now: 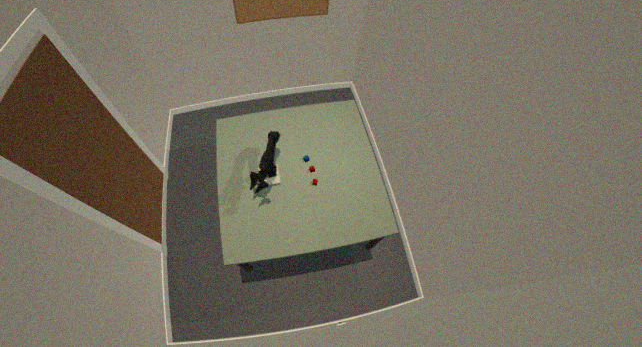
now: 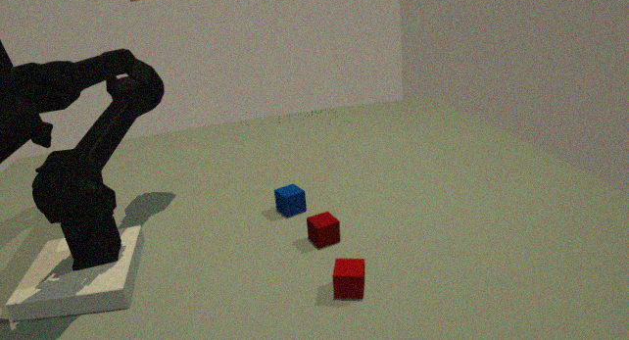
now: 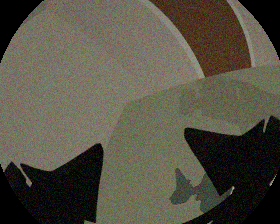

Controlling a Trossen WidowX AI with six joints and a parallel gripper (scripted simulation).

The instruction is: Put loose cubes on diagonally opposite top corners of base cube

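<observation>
The blue base cube is 47 cm ahead of my gripper tip, 22 cm to the left of it and 17 cm below it.
</observation>
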